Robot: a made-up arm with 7 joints. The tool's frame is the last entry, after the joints.
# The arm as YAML. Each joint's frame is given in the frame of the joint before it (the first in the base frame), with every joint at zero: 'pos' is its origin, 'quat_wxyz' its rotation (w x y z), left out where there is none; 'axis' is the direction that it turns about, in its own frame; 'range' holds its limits. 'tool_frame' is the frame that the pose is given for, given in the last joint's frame.
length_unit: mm
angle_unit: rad
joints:
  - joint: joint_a
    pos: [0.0, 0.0, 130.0]
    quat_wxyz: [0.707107, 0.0, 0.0, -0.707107]
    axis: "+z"
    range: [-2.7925, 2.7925]
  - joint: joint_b
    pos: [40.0, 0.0, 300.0]
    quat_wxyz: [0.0, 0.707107, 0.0, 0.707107]
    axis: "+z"
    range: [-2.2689, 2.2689]
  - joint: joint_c
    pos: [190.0, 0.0, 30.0]
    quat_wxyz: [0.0, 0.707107, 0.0, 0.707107]
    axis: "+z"
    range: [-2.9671, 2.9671]
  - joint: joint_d
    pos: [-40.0, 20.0, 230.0]
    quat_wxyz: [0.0, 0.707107, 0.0, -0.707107]
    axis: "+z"
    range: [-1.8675, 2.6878]
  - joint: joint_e
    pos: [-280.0, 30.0, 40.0]
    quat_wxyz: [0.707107, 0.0, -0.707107, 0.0]
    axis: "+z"
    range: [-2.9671, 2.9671]
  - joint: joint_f
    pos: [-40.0, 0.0, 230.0]
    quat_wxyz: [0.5, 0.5, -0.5, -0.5]
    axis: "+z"
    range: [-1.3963, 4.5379]
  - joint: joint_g
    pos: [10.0, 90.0, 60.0]
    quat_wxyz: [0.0, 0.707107, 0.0, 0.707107]
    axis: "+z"
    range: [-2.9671, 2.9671]
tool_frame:
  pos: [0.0, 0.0, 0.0]
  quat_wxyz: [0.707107, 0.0, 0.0, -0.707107]
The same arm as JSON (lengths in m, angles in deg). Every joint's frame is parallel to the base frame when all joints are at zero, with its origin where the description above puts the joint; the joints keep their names.
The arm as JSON. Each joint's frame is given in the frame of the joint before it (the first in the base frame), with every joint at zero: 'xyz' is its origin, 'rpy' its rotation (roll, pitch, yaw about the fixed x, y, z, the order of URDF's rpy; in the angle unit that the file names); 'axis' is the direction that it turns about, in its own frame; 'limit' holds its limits. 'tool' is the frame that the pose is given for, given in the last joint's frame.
{"units": {"length": "m", "angle": "deg"}, "joints": [
  {"name": "joint_a", "type": "revolute", "origin": {"xyz": [0.0, 0.0, 0.13], "rpy": [0.0, 0.0, 0.0]}, "axis": "+z", "limit": {"lower": -160.0, "upper": 160.0}},
  {"name": "joint_b", "type": "revolute", "origin": {"xyz": [0.0, -0.04, 0.3], "rpy": [0.0, 0.0, 0.0]}, "axis": "-y", "limit": {"lower": -130.0, "upper": 130.0}},
  {"name": "joint_c", "type": "revolute", "origin": {"xyz": [0.0, -0.03, 0.19], "rpy": [0.0, 0.0, 0.0]}, "axis": "+z", "limit": {"lower": -170.0, "upper": 170.0}},
  {"name": "joint_d", "type": "revolute", "origin": {"xyz": [0.02, 0.04, 0.23], "rpy": [0.0, 0.0, 0.0]}, "axis": "+y", "limit": {"lower": -107.0, "upper": 154.0}},
  {"name": "joint_e", "type": "revolute", "origin": {"xyz": [-0.03, 0.04, 0.28], "rpy": [0.0, 0.0, 0.0]}, "axis": "+z", "limit": {"lower": -170.0, "upper": 170.0}},
  {"name": "joint_f", "type": "revolute", "origin": {"xyz": [0.0, -0.04, 0.23], "rpy": [0.0, 0.0, 0.0]}, "axis": "-y", "limit": {"lower": -80.0, "upper": 260.0}},
  {"name": "joint_g", "type": "revolute", "origin": {"xyz": [0.01, -0.06, 0.09], "rpy": [0.0, 0.0, 0.0]}, "axis": "+x", "limit": {"lower": -170.0, "upper": 170.0}}
], "tool": {"origin": {"xyz": [0.0, 0.0, 0.0], "rpy": [180.0, -90.0, 0.0]}}}

